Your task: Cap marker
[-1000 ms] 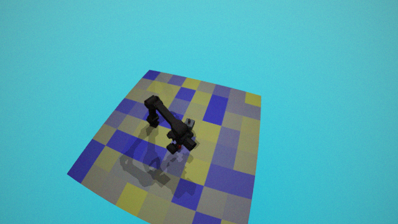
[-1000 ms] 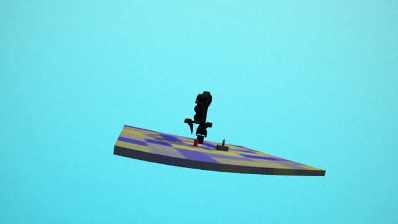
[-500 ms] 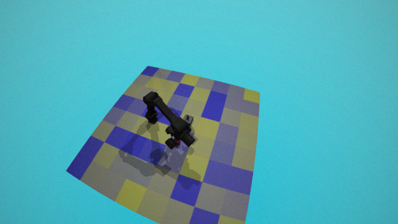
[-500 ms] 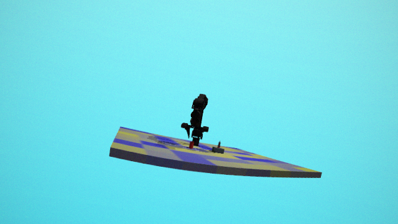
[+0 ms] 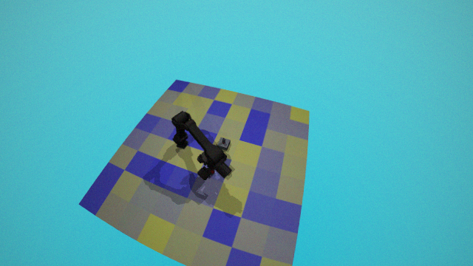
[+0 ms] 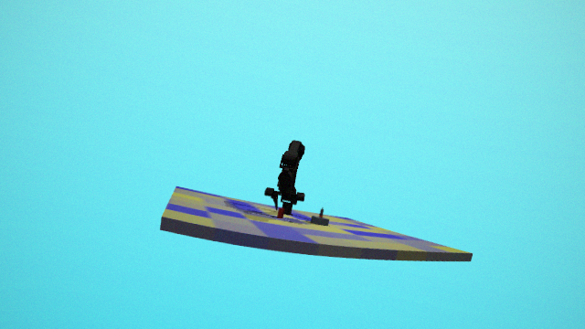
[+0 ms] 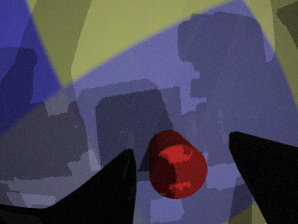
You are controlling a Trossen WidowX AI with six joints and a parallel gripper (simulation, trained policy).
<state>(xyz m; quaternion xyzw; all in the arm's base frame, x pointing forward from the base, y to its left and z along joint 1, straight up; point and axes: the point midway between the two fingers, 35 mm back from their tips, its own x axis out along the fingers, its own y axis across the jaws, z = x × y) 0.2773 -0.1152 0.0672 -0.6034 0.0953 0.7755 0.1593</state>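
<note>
The red cap lies 1 cm ahead of my gripper tip, 1 cm to the right of it and 1 cm below it. Also, from my gripper tip: grey holder block: 1 cm ahead, 20 cm to the left, 2 cm below.
</note>
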